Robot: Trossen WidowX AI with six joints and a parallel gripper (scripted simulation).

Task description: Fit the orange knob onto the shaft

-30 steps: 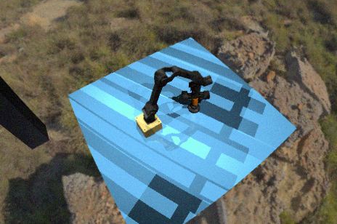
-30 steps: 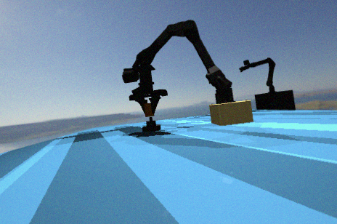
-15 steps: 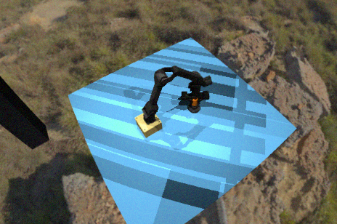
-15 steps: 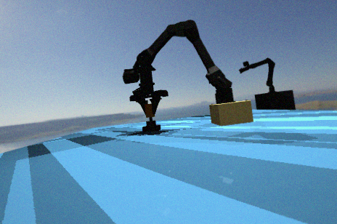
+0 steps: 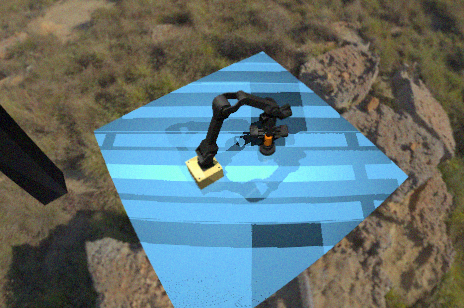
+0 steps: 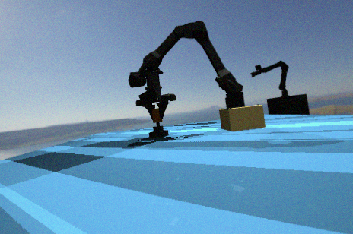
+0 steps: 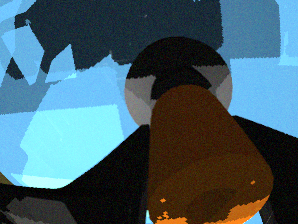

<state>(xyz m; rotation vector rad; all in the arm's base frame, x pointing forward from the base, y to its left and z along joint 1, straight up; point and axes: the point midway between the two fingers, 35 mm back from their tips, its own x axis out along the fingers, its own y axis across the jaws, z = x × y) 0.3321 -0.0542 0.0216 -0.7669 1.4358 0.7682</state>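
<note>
Right now the orange knob is 2 cm above my gripper tip. Round my gripper tip: pedestal: 4 cm below.
</note>
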